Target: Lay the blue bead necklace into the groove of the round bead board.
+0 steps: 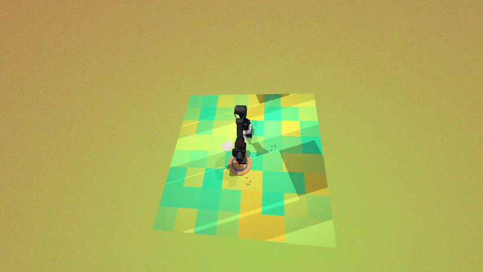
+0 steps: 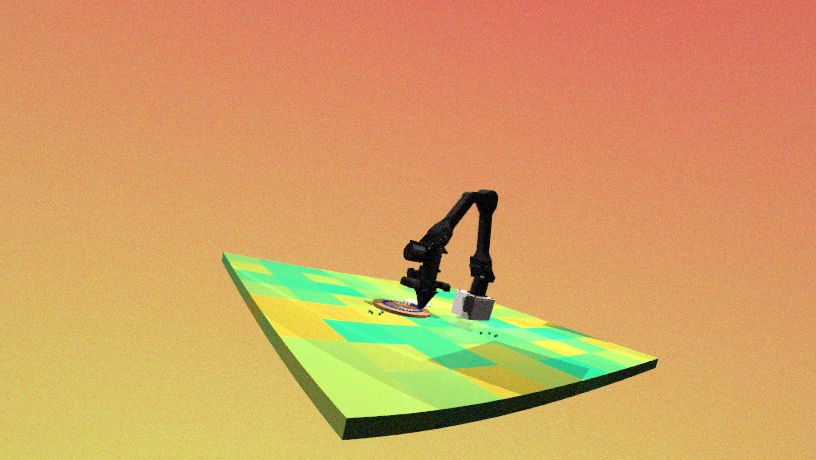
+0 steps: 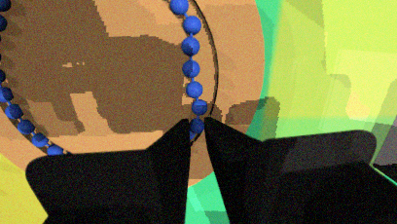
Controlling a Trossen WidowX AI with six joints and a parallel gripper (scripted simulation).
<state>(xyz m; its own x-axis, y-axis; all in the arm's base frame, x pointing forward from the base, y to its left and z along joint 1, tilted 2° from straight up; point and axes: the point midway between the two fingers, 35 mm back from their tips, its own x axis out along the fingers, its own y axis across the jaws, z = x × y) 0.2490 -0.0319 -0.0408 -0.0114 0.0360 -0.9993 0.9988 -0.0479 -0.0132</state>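
The round bead board is 60 mm ahead of my gripper tip, 30 mm to the right of it and 10 mm below it. Also, from my gripper tip: flat grey piece: 140 mm to the right, 120 mm behind, 10 mm below.
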